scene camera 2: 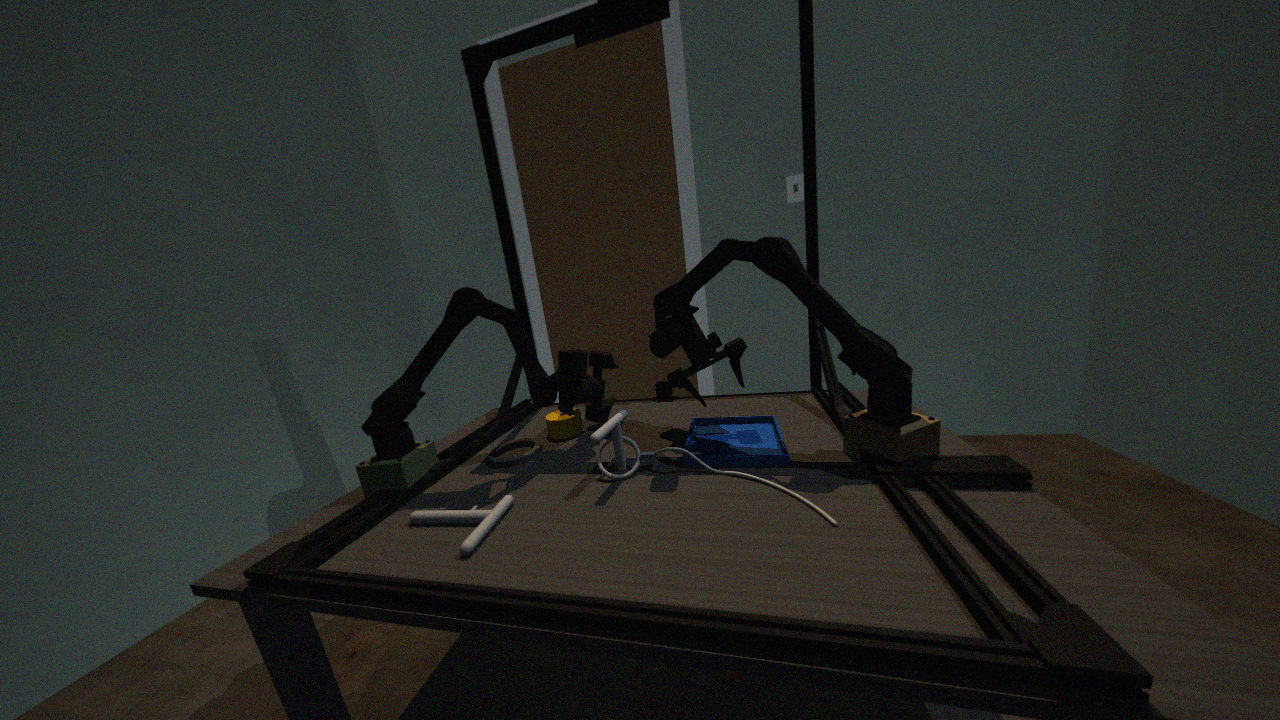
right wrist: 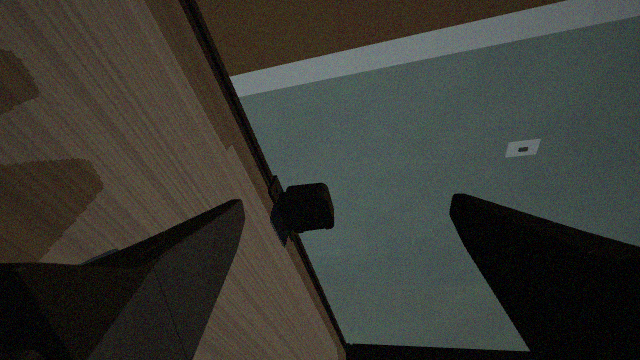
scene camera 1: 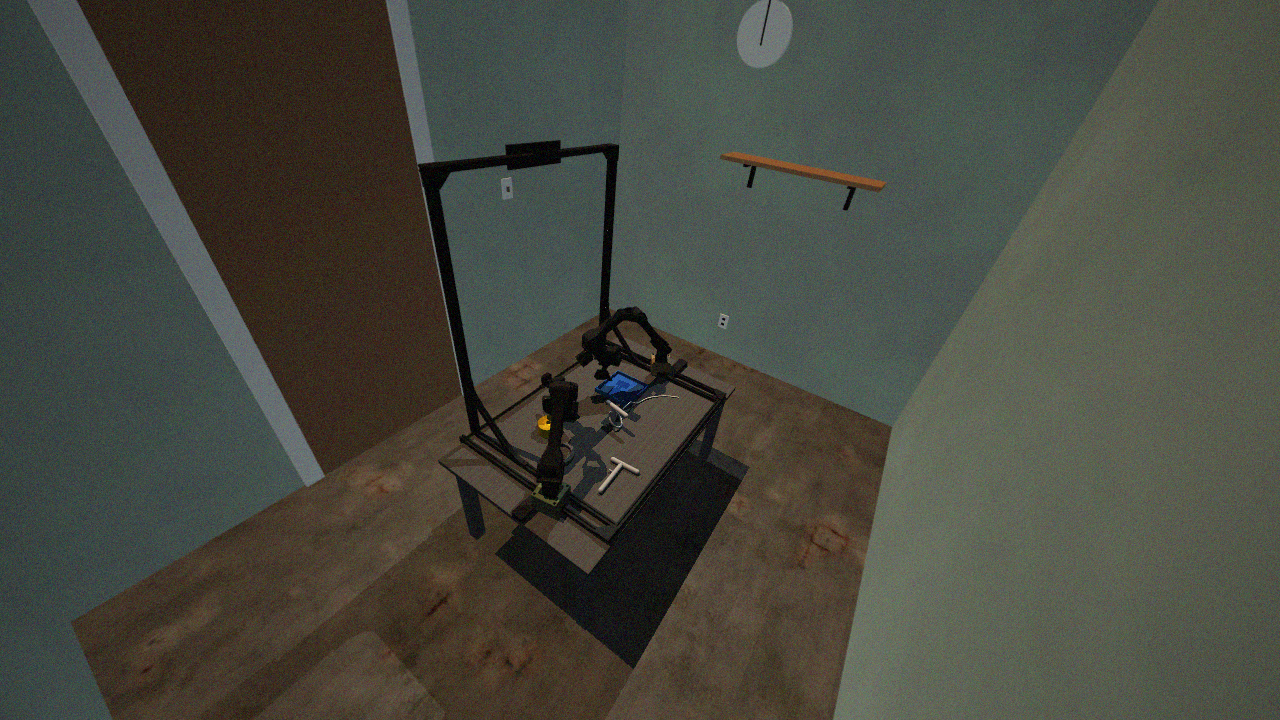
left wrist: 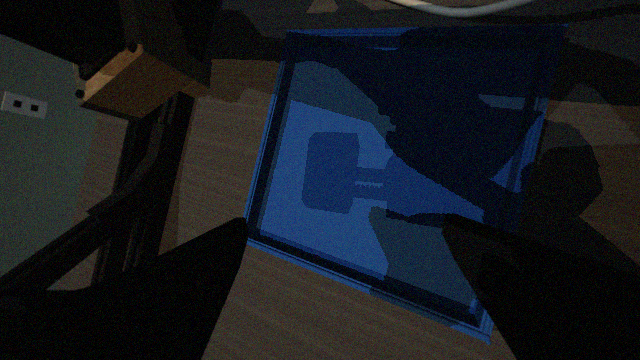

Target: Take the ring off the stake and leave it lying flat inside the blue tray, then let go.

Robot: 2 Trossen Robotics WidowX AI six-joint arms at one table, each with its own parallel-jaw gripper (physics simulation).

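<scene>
A white T-shaped stake stands upright mid-table. A pale ring hangs upright at its post, seemingly around it; the exact threading is unclear. The shallow blue tray lies right of the stake in scene camera 2, with arm shadows across its floor and no ring inside. My left gripper is open and empty, above and behind the tray. My right gripper is open and empty, behind the stake and pointing toward the back edge. The ring does not show in either wrist view.
A pale cord runs from beside the ring, past the tray's front. A white T-shaped piece lies at the front left. A yellow round block and a flat dark ring lie near the right arm.
</scene>
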